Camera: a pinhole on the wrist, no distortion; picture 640 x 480 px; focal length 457.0 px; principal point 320.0 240.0 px. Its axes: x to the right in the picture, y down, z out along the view. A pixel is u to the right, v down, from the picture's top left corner.
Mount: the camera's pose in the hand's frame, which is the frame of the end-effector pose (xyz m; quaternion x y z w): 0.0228 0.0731 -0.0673 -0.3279 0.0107 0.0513 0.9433
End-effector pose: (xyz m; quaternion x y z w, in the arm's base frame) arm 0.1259 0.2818 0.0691 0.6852 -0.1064 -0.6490 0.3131
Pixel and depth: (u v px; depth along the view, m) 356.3 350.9 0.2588
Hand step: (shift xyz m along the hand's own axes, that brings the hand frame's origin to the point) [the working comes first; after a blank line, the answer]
In the camera's frame: 0.0206 0.0628 0.2588

0.0332 0.2843 0.0959
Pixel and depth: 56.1 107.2 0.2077
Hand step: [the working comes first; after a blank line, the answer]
In the camera's frame: -0.1199 -0.0604 0.2077

-0.0930 0.1440 0.1394
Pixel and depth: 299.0 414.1 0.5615
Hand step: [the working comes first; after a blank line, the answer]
In the camera's frame: -0.0258 0.2139 0.5615

-0.0326 0.5855 0.2426
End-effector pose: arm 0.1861 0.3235 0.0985 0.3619 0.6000 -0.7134 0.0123
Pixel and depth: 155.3 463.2 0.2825
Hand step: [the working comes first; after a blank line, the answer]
In the camera's frame: -0.1018 0.1380 0.2825

-0.0966 0.3466 0.0747
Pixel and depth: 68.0 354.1 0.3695
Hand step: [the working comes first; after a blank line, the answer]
In the camera's frame: -0.2038 0.0923 0.3695

-0.1944 0.3557 0.1767
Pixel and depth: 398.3 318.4 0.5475
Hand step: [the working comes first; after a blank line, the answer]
In the camera's frame: 0.0938 0.0939 0.5475

0.0990 0.4940 0.2993
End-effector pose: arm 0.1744 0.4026 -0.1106 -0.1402 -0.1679 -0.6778 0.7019
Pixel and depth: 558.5 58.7 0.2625
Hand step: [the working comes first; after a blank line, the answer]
In the camera's frame: 0.1370 -0.1041 0.2625

0.1663 0.1669 0.1956
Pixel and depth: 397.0 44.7 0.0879
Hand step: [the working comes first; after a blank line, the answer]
In the camera's frame: 0.0148 -0.0376 0.0879

0.0402 0.0996 0.0241
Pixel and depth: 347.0 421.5 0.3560
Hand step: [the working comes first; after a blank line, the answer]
In the camera's frame: 0.0210 0.1414 0.3560

0.0243 0.4058 0.1236
